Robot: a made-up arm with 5 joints.
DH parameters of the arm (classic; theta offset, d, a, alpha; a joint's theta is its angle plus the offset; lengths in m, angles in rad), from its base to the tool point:
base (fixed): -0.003 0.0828 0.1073 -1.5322
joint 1: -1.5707 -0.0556 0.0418 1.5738
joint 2: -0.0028 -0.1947 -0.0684 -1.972
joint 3: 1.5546 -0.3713 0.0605 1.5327
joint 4: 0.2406 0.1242 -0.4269 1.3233
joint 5: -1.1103 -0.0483 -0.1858 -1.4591
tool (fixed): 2.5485 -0.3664 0 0
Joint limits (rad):
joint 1: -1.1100..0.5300
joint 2: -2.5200..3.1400
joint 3: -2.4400..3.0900
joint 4: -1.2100..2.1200
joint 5: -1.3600..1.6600
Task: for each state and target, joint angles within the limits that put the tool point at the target. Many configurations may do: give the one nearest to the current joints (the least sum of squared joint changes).
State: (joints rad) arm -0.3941 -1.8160 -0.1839 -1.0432 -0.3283
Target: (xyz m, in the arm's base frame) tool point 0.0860 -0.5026 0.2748
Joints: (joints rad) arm -0.2251 -2.1637 -0.0698 -1.1131 -0.7905
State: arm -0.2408 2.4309 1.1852 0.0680 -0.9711
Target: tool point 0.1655 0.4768 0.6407
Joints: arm -0.6297 1.6067 1.2523 -0.0230 -1.3600
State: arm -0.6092 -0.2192 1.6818 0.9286 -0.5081
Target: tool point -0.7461 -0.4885 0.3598
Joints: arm -1.0972 0.4029 1.1894 0.4558 -0.3355
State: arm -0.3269 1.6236 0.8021 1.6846 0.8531
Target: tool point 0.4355 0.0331 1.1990
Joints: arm 0.2354 2.0454 0.5473 1.8546 0.7215
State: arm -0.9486 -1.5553 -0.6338 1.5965 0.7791
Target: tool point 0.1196 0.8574 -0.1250
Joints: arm -0.7690 -2.5200 -0.5476 0.9797 1.1780
